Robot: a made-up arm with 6 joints. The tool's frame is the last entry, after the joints. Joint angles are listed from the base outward.
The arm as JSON. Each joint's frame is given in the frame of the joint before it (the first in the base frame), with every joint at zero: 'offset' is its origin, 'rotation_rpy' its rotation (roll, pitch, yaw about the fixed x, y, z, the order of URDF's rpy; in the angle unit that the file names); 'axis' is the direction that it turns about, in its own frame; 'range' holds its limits. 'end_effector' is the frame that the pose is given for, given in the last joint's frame.
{
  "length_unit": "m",
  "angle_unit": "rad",
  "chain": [
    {
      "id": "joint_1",
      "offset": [
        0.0,
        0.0,
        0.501
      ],
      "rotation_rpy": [
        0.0,
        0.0,
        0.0
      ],
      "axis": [
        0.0,
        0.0,
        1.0
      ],
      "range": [
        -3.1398,
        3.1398
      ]
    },
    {
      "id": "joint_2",
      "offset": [
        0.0,
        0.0,
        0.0
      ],
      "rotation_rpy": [
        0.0,
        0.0,
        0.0
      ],
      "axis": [
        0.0,
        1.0,
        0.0
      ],
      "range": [
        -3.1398,
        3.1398
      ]
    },
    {
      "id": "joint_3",
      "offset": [
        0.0,
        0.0,
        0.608
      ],
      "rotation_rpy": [
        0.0,
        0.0,
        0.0
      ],
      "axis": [
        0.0,
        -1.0,
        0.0
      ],
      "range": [
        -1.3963,
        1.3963
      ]
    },
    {
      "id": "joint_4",
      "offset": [
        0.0,
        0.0,
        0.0
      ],
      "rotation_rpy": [
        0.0,
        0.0,
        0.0
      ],
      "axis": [
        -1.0,
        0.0,
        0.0
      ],
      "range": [
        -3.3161,
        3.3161
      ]
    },
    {
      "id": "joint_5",
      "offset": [
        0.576,
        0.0,
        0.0
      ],
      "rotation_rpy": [
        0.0,
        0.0,
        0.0
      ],
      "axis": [
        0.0,
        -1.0,
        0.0
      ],
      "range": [
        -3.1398,
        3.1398
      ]
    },
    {
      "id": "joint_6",
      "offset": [
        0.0,
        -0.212,
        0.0
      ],
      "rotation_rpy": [
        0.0,
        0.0,
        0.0
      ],
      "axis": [
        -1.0,
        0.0,
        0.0
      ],
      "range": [
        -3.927,
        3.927
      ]
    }
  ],
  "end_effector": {
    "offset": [
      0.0,
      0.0,
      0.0
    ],
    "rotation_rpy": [
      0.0,
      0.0,
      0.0
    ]
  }
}
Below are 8 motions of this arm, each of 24 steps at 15 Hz.
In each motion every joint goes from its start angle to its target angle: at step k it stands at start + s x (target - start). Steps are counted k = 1, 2, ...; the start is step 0. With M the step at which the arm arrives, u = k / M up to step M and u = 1 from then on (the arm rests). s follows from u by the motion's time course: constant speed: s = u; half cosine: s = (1 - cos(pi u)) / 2; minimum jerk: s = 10 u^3 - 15 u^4 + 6 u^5.
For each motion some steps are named. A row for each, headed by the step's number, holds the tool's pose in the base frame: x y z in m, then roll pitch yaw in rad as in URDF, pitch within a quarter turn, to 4 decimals.
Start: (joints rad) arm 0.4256 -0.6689 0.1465 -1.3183 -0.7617 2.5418
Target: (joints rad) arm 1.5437 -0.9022 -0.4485 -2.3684 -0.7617 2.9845
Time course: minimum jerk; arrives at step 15
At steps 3, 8, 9, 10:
3: 0.1678 0.0438 1.2380 -1.7048 -0.4381 1.3356
8: 0.0130 0.1653 1.0918 -1.4735 -0.6473 2.0092
9: -0.0361 0.1649 1.0625 -1.4032 -0.7076 2.1365
10: -0.0784 0.1543 1.0385 -1.3317 -0.7623 2.2358

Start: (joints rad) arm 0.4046 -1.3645 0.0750 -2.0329 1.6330 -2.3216
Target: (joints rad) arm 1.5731 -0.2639 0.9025 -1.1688 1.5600 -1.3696
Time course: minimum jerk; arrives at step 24
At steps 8, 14, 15, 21, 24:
8: -0.2288 -0.1001 1.2861 -1.2018 0.0981 -0.6534
14: 0.0241 0.0013 1.4710 -1.7501 -0.0174 -0.5048
15: 0.0510 0.0439 1.4914 -1.8350 -0.0441 -0.4778
21: 0.0841 0.2348 1.5392 -2.1303 -0.1569 -0.3731
24: 0.0824 0.2476 1.5407 -2.1478 -0.1646 -0.3663

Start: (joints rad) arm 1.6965 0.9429 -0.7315 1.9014 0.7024 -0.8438
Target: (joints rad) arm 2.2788 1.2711 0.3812 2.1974 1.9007 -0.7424
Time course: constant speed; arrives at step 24
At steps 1, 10, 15, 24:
1: -0.1684 0.6372 0.2627 0.9348 0.7923 -2.5800
10: -0.3926 0.7590 0.2682 0.5778 0.4583 -2.4097
15: -0.5355 0.7826 0.2866 0.4299 0.2995 -2.2103
24: -0.7948 0.7372 0.3410 0.2045 0.0977 -1.7417

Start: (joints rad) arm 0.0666 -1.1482 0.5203 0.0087 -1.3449 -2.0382
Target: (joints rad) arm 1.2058 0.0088 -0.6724 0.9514 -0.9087 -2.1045
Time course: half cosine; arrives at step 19
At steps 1, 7, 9, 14, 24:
1: -0.5853 -0.2562 1.3285 2.0399 -0.3105 0.0589
7: -0.0658 -0.2496 1.4320 1.8899 0.2258 0.1282
9: 0.1697 -0.1172 1.3927 1.6593 0.4710 0.1377
14: 0.3804 0.3388 1.0731 0.7028 0.8015 -0.0042
24: 0.3154 0.4806 0.8803 0.1998 0.8373 -0.0784

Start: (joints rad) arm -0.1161 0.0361 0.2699 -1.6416 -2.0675 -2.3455
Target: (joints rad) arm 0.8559 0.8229 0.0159 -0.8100 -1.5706 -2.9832
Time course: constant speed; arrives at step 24
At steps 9, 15, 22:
9: 0.7244 0.1315 0.7828 -1.9019 0.1779 2.1688
15: 0.7096 0.2754 0.6185 -1.4488 0.3206 2.4307
22: 0.6254 0.4232 0.4402 -0.9178 0.4687 2.8760

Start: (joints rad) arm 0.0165 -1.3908 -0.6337 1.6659 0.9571 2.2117
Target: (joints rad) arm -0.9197 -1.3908 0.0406 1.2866 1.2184 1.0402
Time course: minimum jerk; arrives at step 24
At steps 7, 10, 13, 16, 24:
7: -0.3787 0.0560 1.1845 1.8957 -0.4016 1.0215
10: -0.4404 0.1320 1.2078 1.9898 -0.4502 0.9844
13: -0.4917 0.2541 1.2214 2.0824 -0.4695 0.9534
16: -0.5068 0.3899 1.2208 2.1613 -0.4470 0.9247
24: -0.4834 0.5364 1.2085 2.2460 -0.3880 0.8829

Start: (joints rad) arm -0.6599 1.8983 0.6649 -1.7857 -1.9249 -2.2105
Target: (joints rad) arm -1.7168 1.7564 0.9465 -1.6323 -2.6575 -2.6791
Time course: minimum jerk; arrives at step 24
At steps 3, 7, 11, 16, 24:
3: 0.4766 -0.3256 -0.3054 -1.2923 -0.4150 0.8233
7: 0.4477 -0.4214 -0.2936 -1.3127 -0.5004 0.7717
11: 0.3368 -0.6012 -0.2642 -1.3849 -0.6357 0.7177
16: 0.0794 -0.7836 -0.2111 -1.5370 -0.7253 0.7321
24: -0.1095 -0.8344 -0.1743 -1.6228 -0.7218 0.7575

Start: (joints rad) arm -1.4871 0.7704 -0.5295 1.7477 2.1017 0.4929
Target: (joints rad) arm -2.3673 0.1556 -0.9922 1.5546 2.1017 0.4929
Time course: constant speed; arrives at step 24
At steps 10, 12, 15, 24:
10: -0.1724 -0.6657 0.5555 -0.8675 -0.4679 -0.0055
12: -0.2165 -0.6302 0.5752 -0.8828 -0.4697 -0.0871
15: -0.2739 -0.5705 0.6021 -0.9059 -0.4729 -0.2093
24: -0.3770 -0.3639 0.6634 -0.9757 -0.4864 -0.5740

